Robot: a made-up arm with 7 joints. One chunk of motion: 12 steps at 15 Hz.
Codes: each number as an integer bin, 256 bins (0 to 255) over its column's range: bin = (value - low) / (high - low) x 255, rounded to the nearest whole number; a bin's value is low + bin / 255 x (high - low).
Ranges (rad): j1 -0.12..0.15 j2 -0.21..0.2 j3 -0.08..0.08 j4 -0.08..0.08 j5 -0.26..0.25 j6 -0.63..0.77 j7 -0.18..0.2
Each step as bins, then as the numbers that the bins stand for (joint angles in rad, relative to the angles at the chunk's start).
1 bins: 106 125 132 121 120 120 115
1 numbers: -0.0078 -0.0090 0.0028 -0.0041 -0.0200 0.0288 -0.0086
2 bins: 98 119 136 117 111 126 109
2 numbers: -0.0162 -0.0187 0.0053 -0.0066 -0.0380 0.0618 -0.0176
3 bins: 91 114 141 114 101 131 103
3 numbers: -0.0236 -0.0267 0.0085 -0.0085 -0.0580 0.0892 -0.0265
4 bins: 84 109 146 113 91 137 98
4 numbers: -0.0311 -0.0347 0.0116 -0.0091 -0.0780 0.1222 -0.0340
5 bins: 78 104 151 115 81 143 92
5 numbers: -0.0374 -0.0428 0.0147 -0.0078 -0.0980 0.1551 -0.0429
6 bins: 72 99 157 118 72 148 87
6 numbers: -0.0438 -0.0508 0.0185 -0.0060 -0.1160 0.1825 -0.0504
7 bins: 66 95 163 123 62 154 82
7 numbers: -0.0501 -0.0573 0.0223 -0.0028 -0.1360 0.2155 -0.0578
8 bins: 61 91 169 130 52 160 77
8 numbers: -0.0554 -0.0637 0.0260 0.0016 -0.1560 0.2484 -0.0653
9 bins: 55 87 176 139 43 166 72
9 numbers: -0.0618 -0.0701 0.0304 0.0072 -0.1740 0.2814 -0.0727
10 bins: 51 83 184 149 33 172 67
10 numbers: -0.0660 -0.0765 0.0355 0.0135 -0.1940 0.3143 -0.0802
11 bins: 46 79 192 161 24 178 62
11 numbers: -0.0713 -0.0830 0.0405 0.0210 -0.2120 0.3473 -0.0876
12 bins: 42 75 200 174 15 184 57
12 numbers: -0.0755 -0.0894 0.0455 0.0292 -0.2300 0.3802 -0.0951
